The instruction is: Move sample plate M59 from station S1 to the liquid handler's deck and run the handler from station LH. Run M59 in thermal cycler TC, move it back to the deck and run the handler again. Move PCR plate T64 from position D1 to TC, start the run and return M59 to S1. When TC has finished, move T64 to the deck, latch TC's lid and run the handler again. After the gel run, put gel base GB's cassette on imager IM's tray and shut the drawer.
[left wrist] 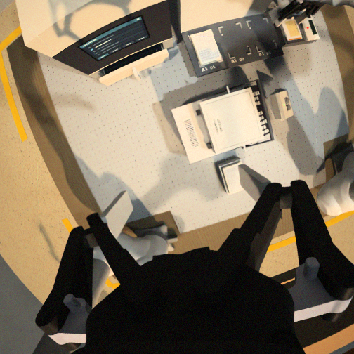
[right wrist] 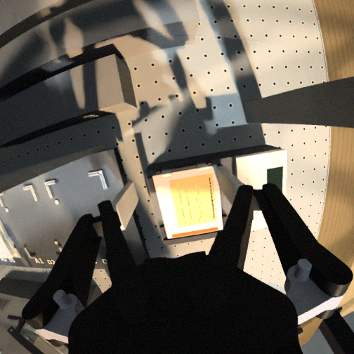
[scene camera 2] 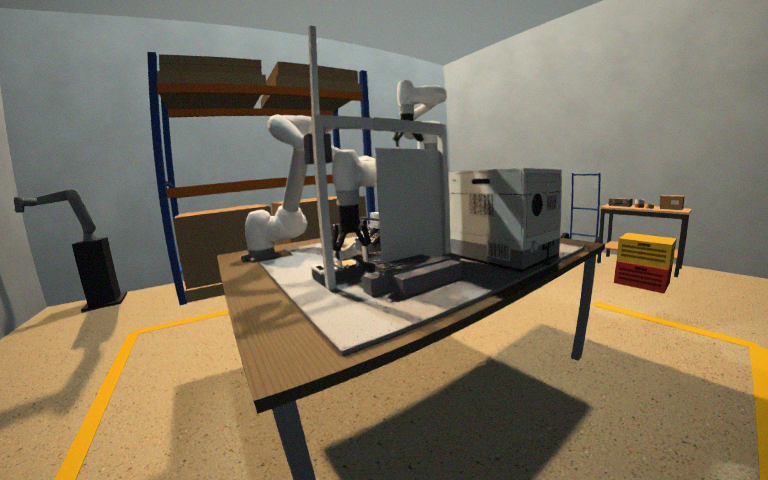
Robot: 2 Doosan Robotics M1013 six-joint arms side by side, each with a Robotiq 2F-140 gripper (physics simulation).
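The gel base GB holds its cassette, with an orange gel. My right gripper is open and empty, its fingers over either side of the cassette. My left gripper is open and empty, high above the bench. Imager IM has its drawer standing out. White plate T64 sits at D1 on the deck. Thermal cycler TC has its lid down; its latch is unclear. Plate M59 sits at S1.
Station LH shows a green light. A gantry frame and an upright panel stand at the deck. Dark grey blocks lie behind them. A grey bar crosses beside the gel base in the right wrist view.
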